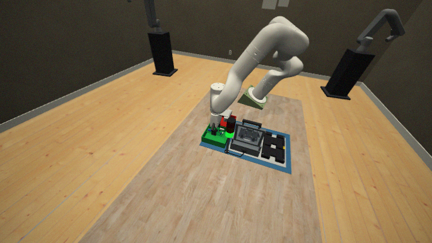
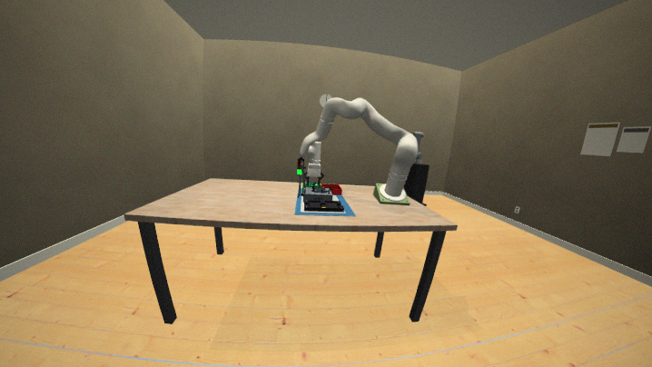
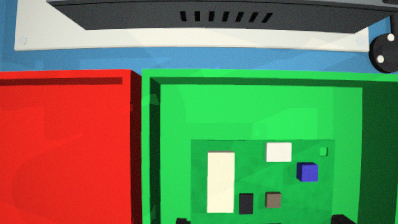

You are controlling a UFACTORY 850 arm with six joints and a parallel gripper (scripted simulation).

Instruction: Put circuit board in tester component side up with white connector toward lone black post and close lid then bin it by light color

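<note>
Now: the green bin 10 mm ahead of my hand, 10 mm to the left of it and 50 mm below it. The rest, counted from my hand: tester lid (110 mm ahead, 200 mm to the left, 120 mm above); then green circuit board (10 mm below); then red bin (140 mm behind, 30 mm to the left, 50 mm below).
</note>
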